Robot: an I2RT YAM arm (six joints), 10 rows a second.
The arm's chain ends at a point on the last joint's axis. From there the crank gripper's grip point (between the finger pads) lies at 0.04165 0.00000 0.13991 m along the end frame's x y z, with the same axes.
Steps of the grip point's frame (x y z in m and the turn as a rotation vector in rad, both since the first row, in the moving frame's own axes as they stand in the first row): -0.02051, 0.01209, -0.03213, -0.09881, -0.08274, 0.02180; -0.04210, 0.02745, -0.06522, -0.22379, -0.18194, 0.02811; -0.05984, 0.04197, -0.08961, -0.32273, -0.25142, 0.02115; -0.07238, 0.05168, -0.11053, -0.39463, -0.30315, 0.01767; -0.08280, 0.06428, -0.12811, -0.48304, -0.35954, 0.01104; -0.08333, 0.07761, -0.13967, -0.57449, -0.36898, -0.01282; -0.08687, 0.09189, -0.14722, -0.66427, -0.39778, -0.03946
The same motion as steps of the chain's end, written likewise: -0.00866, -0.00264, -0.03436, -0.09881, -0.08274, 0.02180; -0.01586, -0.00507, -0.06678, -0.22379, -0.18194, 0.02811; -0.02386, -0.00409, -0.08811, -0.32273, -0.25142, 0.02115; -0.02934, -0.00406, -0.10553, -0.39463, -0.30315, 0.01767; -0.03251, -0.00296, -0.11748, -0.48304, -0.35954, 0.01104; -0.03339, -0.00073, -0.12265, -0.57449, -0.36898, -0.01282; -0.03521, 0.00319, -0.12282, -0.66427, -0.39778, -0.03946
